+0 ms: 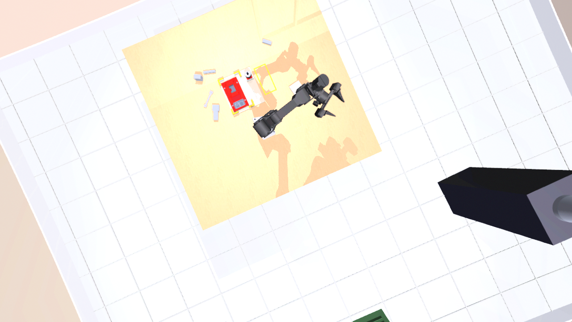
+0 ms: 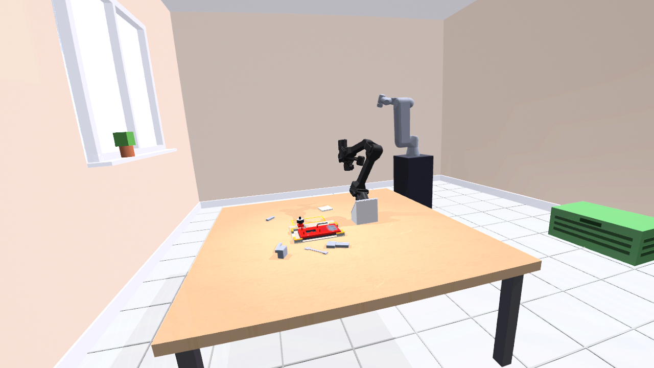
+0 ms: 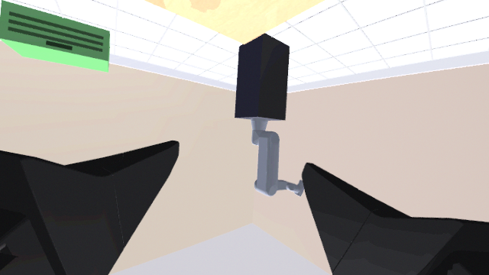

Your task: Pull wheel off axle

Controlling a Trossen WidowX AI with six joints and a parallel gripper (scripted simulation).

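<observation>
The small white plate lies 28 cm ahead of my gripper tip, 9 cm to the left of it and 27 cm below it.
</observation>
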